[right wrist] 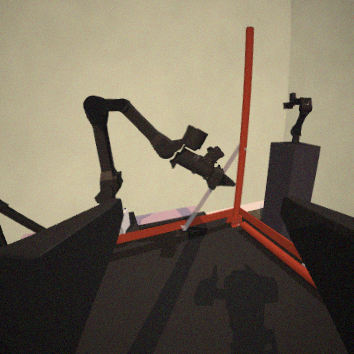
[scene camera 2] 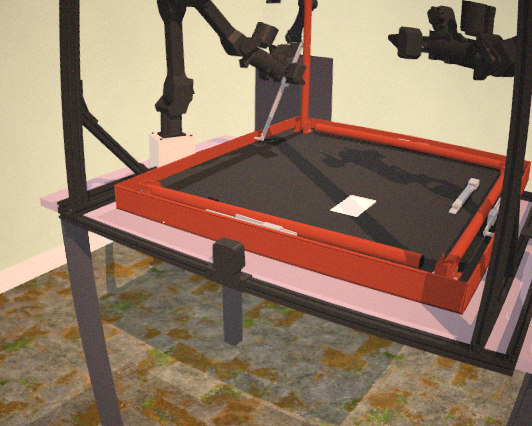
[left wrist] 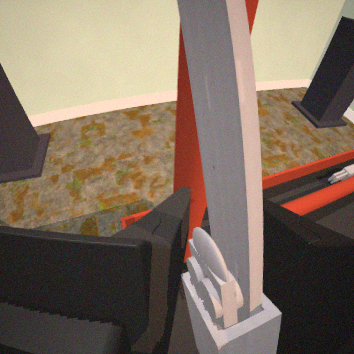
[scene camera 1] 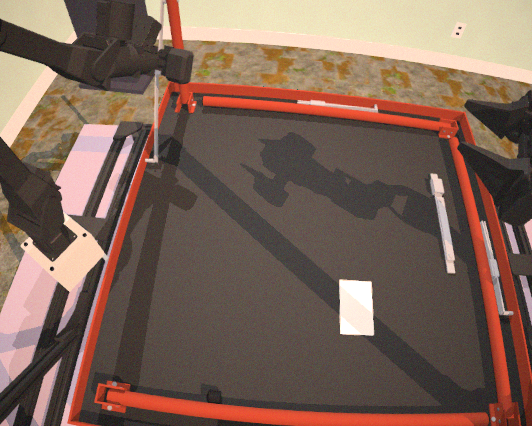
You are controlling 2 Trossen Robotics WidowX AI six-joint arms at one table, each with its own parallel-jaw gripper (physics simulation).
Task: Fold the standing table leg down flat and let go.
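Pixels of known places: left gripper, between the fingertips: point(right wrist: 233, 183) point(scene camera 2: 302, 83); right gripper, between the fingertips: point(right wrist: 202, 205) point(scene camera 1: 462, 122); left arm's base, origin of its link: point(scene camera 2: 171, 134) point(scene camera 1: 55, 240).
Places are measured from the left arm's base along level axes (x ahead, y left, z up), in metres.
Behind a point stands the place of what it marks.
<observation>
The red table leg point(scene camera 1: 176, 30) {x -0.061, y 0.442, z 0.162 m} point(scene camera 2: 307, 55) {x -0.060, y 0.446, z 0.193 m} point(left wrist: 190, 150) {x -0.073, y 0.437, z 0.125 m} point(right wrist: 247, 90) {x -0.062, y 0.455, z 0.398 m} stands upright at the far left corner of the frame. A silver folding brace point(scene camera 1: 156, 120) {x -0.022, y 0.310, z 0.029 m} point(scene camera 2: 274, 108) {x -0.027, y 0.319, z 0.038 m} point(left wrist: 225, 160) point(right wrist: 201, 206) {x -0.028, y 0.320, z 0.031 m} slants from the leg to the frame's left side. My left gripper point(left wrist: 212, 196) {x -0.059, y 0.428, z 0.105 m} is beside the leg. Its fingers are partly closed but apart, one on each side of the brace; a narrow gap shows at the left finger in the left wrist view. My right gripper point(right wrist: 202, 205) {x 0.493, y 0.340, z 0.289 m} is open and empty, at the right, far from the leg.
Folded red legs lie along the frame's back point(scene camera 1: 320, 111) {x 0.223, y 0.592, z -0.026 m}, right point(scene camera 1: 477, 225) {x 0.649, y 0.505, z -0.029 m} and front point(scene camera 1: 300, 414) {x 0.509, y 0.015, z -0.043 m} sides. A loose silver bar point(scene camera 1: 443, 227) {x 0.587, y 0.470, z -0.047 m} point(scene camera 2: 465, 196) {x 0.598, y 0.472, z -0.047 m} and a white rectangle point(scene camera 1: 356, 307) {x 0.503, y 0.225, z -0.063 m} point(scene camera 2: 353, 205) {x 0.502, y 0.225, z -0.063 m} lie on the dark underside. A black post point(scene camera 2: 72, 100) {x 0.231, y -0.291, z 0.160 m} stands at the front left.
</observation>
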